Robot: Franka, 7 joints.
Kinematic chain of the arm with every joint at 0, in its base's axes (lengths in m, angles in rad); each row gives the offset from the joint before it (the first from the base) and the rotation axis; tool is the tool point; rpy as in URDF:
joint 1: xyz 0 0 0.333 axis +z
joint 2: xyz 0 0 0 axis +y
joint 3: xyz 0 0 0.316 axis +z
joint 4: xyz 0.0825 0 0 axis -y
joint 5: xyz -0.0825 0 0.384 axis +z
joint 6: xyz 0 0 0 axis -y
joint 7: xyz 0.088 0 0 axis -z
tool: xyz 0 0 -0.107 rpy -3.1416 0 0
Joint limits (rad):
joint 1: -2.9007..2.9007
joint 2: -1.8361..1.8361
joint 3: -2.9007..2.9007
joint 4: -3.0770..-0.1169
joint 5: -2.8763..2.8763
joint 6: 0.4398..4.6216
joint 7: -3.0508..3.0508
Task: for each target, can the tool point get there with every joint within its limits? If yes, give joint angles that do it. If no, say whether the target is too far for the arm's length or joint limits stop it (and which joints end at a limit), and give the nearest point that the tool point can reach.
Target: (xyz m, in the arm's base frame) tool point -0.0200 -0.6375 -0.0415
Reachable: yes | joints -1.7733 1.1794 0.2425 -1.5416 -2.1801 2.1375 0.1719
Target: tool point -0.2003 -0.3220 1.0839
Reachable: yes | joints -0.7026 0.0816 -1.5425 -0.7239 2.1967 2.6034 0.0689
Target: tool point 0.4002 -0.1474 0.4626
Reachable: yes | joints 0.7844 -0.1608 -0.7950 -2.2398 1.9146 3.9448 -0.4664
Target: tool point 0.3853 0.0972 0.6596
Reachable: yes | joints 2.3847 -1.5034 -1.1080 -2.1178 -1.3160 4.2968 -2.0402
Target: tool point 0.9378 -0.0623 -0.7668
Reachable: no: too far | nearest point 0.5868 -0.0390 -0.2646 | short by 0.613 m
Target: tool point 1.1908 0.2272 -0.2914
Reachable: no: too far | nearest point 0.7492 0.1429 -0.0598 | short by 0.506 m
